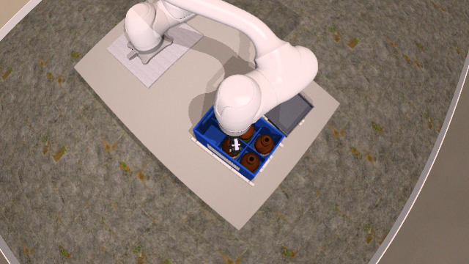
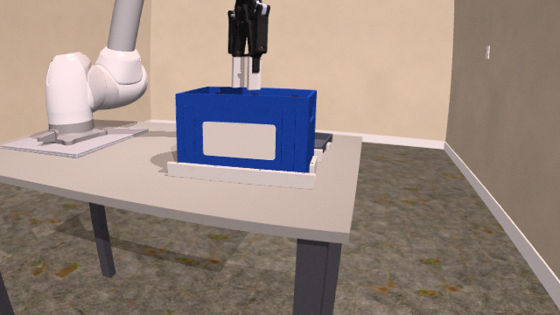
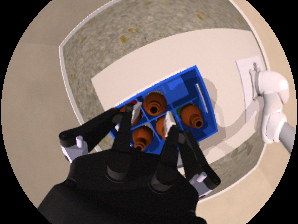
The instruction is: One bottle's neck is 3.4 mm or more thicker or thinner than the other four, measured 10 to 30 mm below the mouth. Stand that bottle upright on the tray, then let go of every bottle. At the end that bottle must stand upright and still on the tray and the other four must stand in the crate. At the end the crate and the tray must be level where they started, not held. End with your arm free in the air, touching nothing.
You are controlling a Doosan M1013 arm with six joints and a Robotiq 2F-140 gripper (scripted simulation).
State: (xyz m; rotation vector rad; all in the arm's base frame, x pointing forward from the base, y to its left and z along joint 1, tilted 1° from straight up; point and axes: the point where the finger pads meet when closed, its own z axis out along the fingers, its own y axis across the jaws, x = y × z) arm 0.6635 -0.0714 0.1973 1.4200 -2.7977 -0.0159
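My hand is 10 mm past the crate, 40 mm to the right of it and 130 mm above it. Round my hand: bottle: 90 mm ahead, 10 mm to the left, 130 mm below; dark grey tray: 10 mm behind, 300 mm to the left, 200 mm below.
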